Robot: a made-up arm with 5 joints.
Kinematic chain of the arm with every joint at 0, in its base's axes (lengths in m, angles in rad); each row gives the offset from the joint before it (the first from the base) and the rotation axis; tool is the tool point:
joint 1: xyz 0 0 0.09 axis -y
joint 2: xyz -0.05 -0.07 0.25 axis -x
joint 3: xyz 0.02 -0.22 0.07 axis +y
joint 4: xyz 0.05 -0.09 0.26 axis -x
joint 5: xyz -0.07 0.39 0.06 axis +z
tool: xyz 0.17 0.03 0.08
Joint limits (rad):
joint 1: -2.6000..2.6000
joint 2: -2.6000..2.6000
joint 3: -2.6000..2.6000
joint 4: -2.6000..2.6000
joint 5: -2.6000..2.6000
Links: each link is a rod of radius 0.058 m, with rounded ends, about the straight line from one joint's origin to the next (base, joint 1, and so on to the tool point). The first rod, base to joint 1, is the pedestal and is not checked.
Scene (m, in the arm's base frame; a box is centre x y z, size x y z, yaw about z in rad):
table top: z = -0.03
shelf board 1: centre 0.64 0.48 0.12 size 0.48 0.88 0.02 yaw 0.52
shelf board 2: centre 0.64 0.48 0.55 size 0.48 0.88 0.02 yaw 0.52
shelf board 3: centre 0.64 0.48 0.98 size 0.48 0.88 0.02 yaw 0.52
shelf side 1: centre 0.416 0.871 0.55 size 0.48 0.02 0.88 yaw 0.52
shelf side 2: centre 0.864 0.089 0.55 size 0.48 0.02 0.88 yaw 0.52
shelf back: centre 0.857 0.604 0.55 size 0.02 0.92 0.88 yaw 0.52
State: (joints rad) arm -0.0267 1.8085 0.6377 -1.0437 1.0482
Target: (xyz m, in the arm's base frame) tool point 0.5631 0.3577 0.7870
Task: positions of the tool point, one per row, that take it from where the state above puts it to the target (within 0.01 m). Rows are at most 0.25 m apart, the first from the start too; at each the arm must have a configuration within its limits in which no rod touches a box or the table.
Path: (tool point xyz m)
1: 0.4038 0.6045 0.3314
2: 0.3115 0.5588 0.3383
3: 0.2175 0.5031 0.3317
4: 0.1277 0.4360 0.3120
5: 0.2196 0.4235 0.4555
6: 0.2773 0.3399 0.6225
7: 0.2738 0.1920 0.7870
8: 0.4207 0.2768 0.8057
9: 0.5631 0.3577 0.7870

